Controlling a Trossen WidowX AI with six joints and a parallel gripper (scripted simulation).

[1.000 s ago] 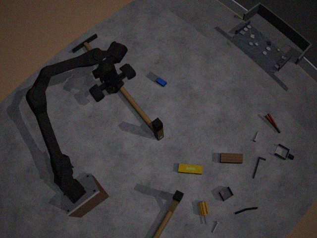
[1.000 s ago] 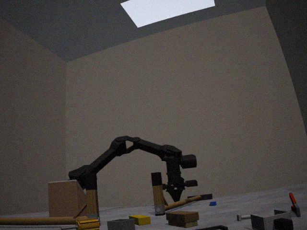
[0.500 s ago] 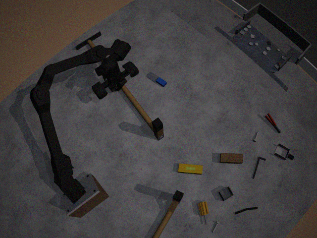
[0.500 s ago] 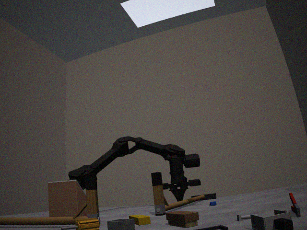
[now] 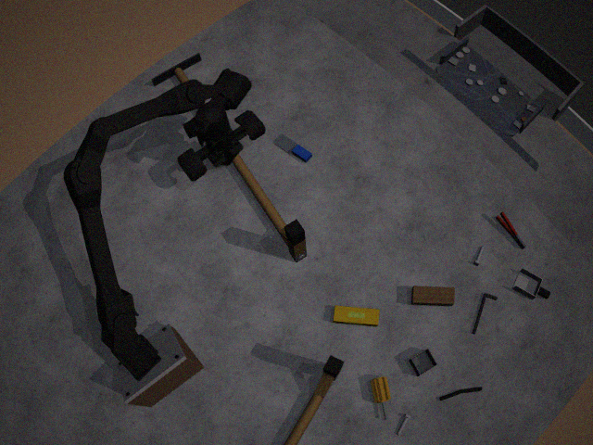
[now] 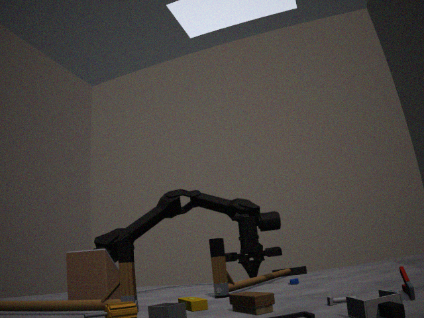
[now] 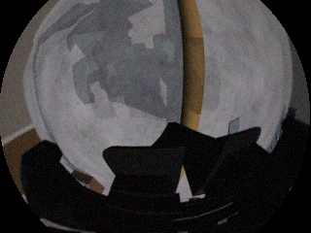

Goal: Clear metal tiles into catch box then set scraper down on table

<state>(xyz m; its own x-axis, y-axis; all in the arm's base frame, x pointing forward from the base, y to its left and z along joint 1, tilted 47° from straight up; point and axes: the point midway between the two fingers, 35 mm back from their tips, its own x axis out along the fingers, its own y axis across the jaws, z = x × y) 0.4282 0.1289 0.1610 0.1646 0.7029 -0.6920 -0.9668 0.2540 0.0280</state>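
The long scraper lies 5 cm above my gripper tip, 3 cm ahead of it and 2 cm to the left of it. Also, from my gripper tip: grey box 59 cm to the right, 7 cm behind; then yellow-handled tool 57 cm to the right, 17 cm behind; then yellow block 43 cm to the right, 8 cm behind.
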